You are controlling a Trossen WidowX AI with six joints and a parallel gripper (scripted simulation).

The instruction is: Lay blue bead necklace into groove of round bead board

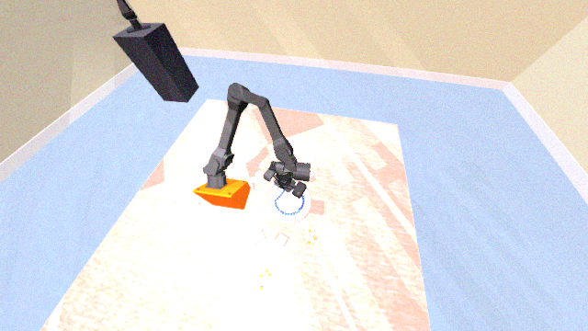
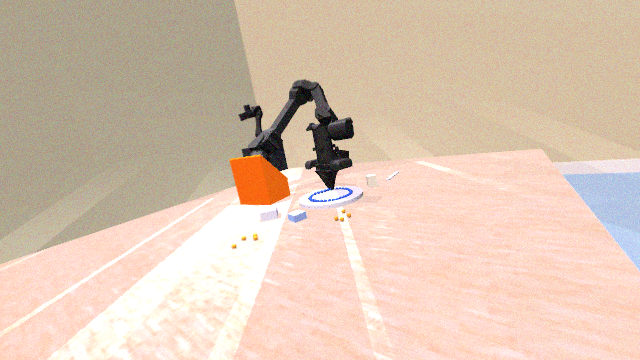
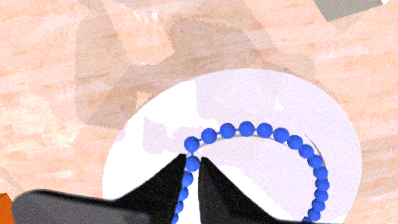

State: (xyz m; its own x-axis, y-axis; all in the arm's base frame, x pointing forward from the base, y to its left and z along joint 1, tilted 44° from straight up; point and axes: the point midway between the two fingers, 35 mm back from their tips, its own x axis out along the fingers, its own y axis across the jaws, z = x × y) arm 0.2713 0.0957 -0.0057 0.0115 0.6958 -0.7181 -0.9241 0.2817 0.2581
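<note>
My gripper tip is 20 mm short of the round white bead board, 50 mm to the left of it and 10 mm above it. Round my gripper tip: white block 80 mm behind, 220 mm to the right; light blue cube 20 mm ahead, 220 mm to the right, 10 mm below; beige cube 110 mm ahead, 90 mm to the left.
</note>
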